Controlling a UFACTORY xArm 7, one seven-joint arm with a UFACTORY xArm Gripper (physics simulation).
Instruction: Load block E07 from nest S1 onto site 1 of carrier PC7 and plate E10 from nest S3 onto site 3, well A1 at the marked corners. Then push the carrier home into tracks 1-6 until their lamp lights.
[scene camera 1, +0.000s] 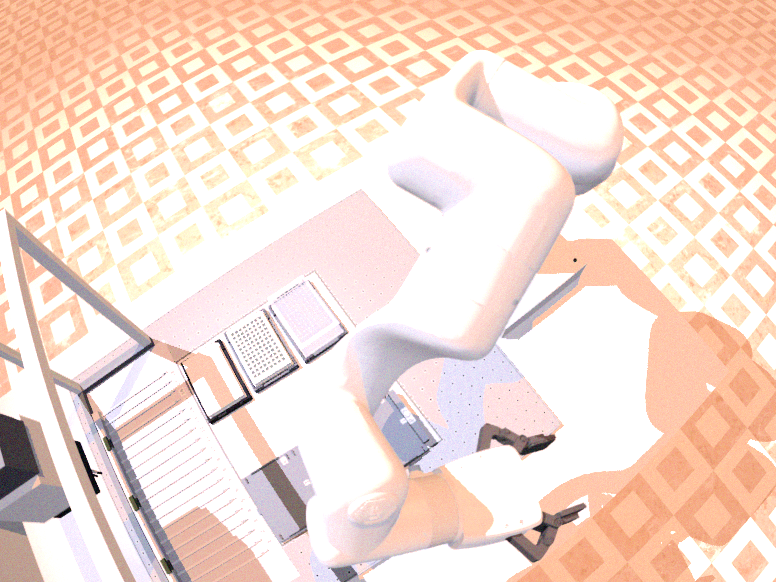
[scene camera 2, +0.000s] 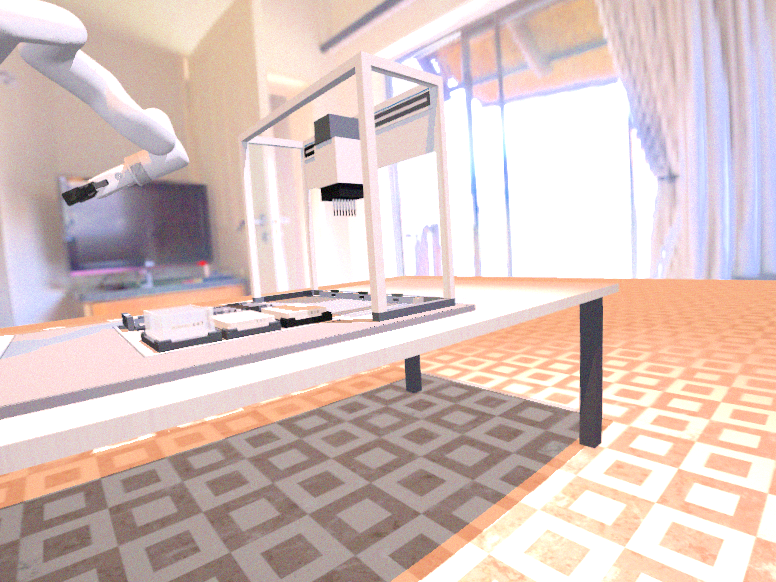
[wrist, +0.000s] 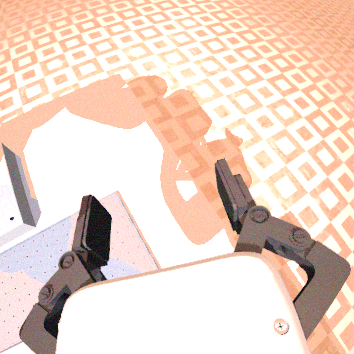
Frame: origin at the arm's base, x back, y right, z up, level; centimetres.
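Seen in the pictures: gripper, fingertip midpoint: (scene camera 1: 564, 474) (scene camera 2: 71, 198) (wrist: 157, 189).
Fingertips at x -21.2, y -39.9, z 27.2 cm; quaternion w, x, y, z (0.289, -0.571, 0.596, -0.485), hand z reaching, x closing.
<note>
A point is followed by its place in that frame.
My gripper (scene camera 1: 562, 477) @[y -39.9, x -21.2, z 27.2 cm] (scene camera 2: 70, 196) @[y -39.9, x -21.2, z 27.2 cm] (wrist: 157, 189) @[y -39.9, x -21.2, z 27.2 cm] is open and empty, high above the table and away from the labware. A tall pale block (scene camera 1: 307, 316) (scene camera 2: 178, 322), a plate with a grid of dark wells (scene camera 1: 258, 347) @[y 5.0, x -50.0, z -1.2 cm] (scene camera 2: 243, 321) @[y 11.6, x -49.4, z -1.2 cm] and a low white piece in a black-rimmed nest (scene camera 1: 216, 383) @[y 2.1, x -60.4, z -1.1 cm] (scene camera 2: 294, 311) @[y 8.4, x -59.6, z -1.2 cm] stand in a row. Their codes and A1 corners are too small to read. A grey panel (scene camera 1: 272, 498) @[y -21.8, x -59.4, z -2.6 cm] and a blue-grey panel (scene camera 1: 401, 433) @[y -21.0, x -33.5, z -2.6 cm] show on either side of the arm; which belongs to the carrier is unclear. The slotted track deck (scene camera 1: 181, 463) @[y -8.7, x -73.8, z -3.4 cm] lies beside them.
A white gantry frame (scene camera 1: 31, 300) @[y 16.5, x -79.8, z 27.8 cm] (scene camera 2: 369, 187) @[y 18.8, x -71.7, z 20.3 cm] stands over the deck, with a pipetting head (scene camera 2: 338, 159) @[y -6.7, x -78.6, z 31.2 cm] hanging inside. Small dark-green parts (scene camera 1: 133, 502) @[y -12.5, x -85.7, z -1.6 cm] line the deck's far edge. The arm hides part of the board. A grey-sided base plate (wrist: 22, 185) @[y -12.0, x 3.3, z -4.5 cm] shows left of the fingers.
</note>
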